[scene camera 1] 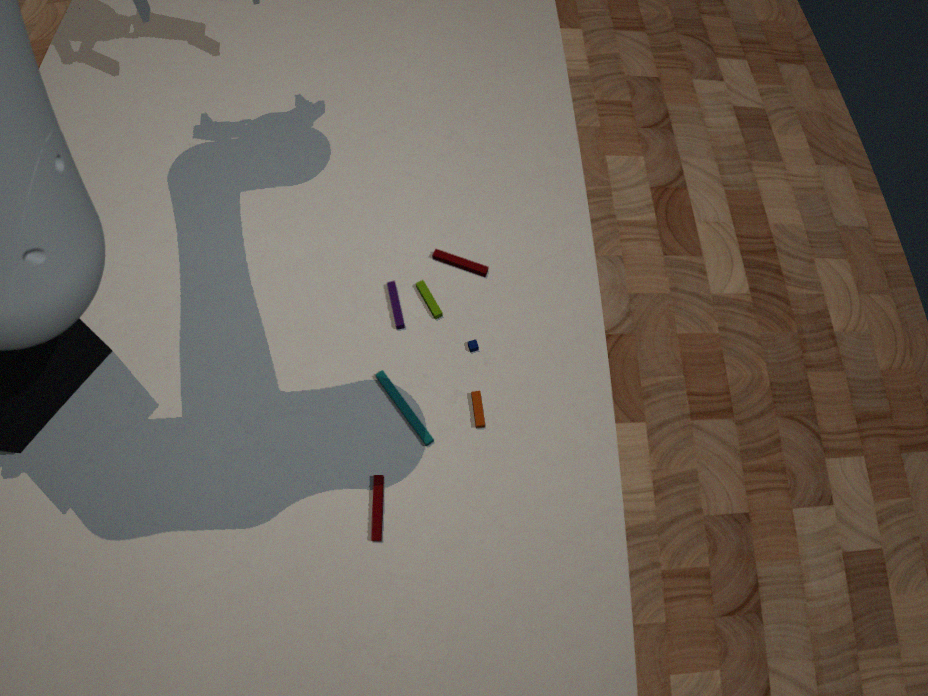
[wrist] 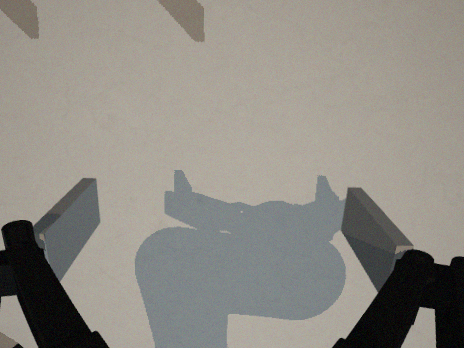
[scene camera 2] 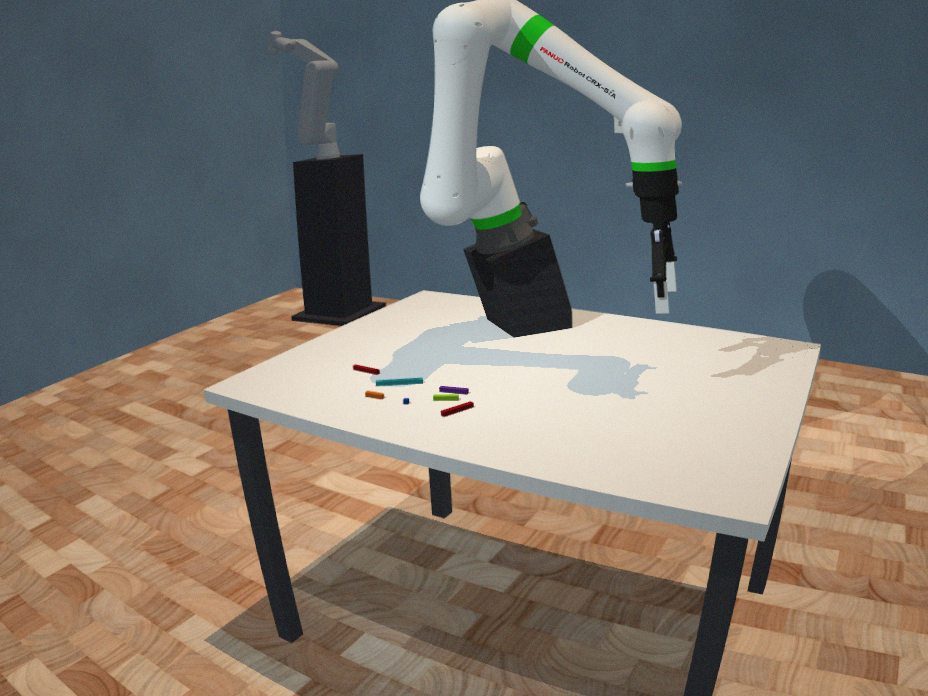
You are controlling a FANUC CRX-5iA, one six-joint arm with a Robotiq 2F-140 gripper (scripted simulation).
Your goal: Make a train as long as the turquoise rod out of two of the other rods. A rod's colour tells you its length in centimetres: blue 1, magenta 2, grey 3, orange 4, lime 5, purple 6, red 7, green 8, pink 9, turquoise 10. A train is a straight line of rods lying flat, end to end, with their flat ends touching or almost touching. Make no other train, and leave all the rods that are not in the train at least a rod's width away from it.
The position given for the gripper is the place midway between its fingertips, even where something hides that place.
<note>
In view: the gripper (scene camera 2: 666, 301), a turquoise rod (scene camera 1: 422, 432) and a red rod (scene camera 1: 378, 486).
The gripper is seen too in the wrist view (wrist: 221, 205). The wrist view misses the turquoise rod: it is out of frame.
</note>
